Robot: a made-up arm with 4 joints.
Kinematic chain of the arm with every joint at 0, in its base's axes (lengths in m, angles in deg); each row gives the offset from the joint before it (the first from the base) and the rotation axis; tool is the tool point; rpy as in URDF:
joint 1: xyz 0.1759 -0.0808 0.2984 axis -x
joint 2: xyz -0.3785 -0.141 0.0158 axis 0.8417 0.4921 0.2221
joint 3: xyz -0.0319 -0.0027 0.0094 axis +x
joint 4: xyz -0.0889 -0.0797 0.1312 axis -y
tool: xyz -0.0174 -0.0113 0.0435 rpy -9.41 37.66 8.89
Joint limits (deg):
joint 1: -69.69..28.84
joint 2: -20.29..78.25
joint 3: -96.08..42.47
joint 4: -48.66..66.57
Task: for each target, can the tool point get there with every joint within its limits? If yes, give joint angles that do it. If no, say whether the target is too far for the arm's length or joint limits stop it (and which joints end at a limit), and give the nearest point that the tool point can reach.
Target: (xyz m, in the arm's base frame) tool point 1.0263 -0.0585 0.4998
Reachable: no: too far | nearest point -0.1514 -0.2707 0.5879 | short by 1.200 m
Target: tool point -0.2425 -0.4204 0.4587
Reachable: yes | joints -0.03 47.42 -12.45 0.95
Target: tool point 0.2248 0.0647 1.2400
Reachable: no: too far | nearest point -0.1916 -0.1827 0.6147 | short by 0.791 m
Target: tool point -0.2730 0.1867 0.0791
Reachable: no: joint limits stop it (at a limit: joint 1, joint 2, joint 3) | nearest point -0.3135 -0.0156 0.2829 | short by 0.290 m
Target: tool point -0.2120 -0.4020 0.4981
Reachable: yes | joints 10.08 56.21 -14.52 -15.14
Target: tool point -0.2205 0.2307 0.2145
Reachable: no: joint limits stop it (at a limit: joint 1, joint 2) | nearest point -0.3028 -0.0127 0.2959 | short by 0.269 m
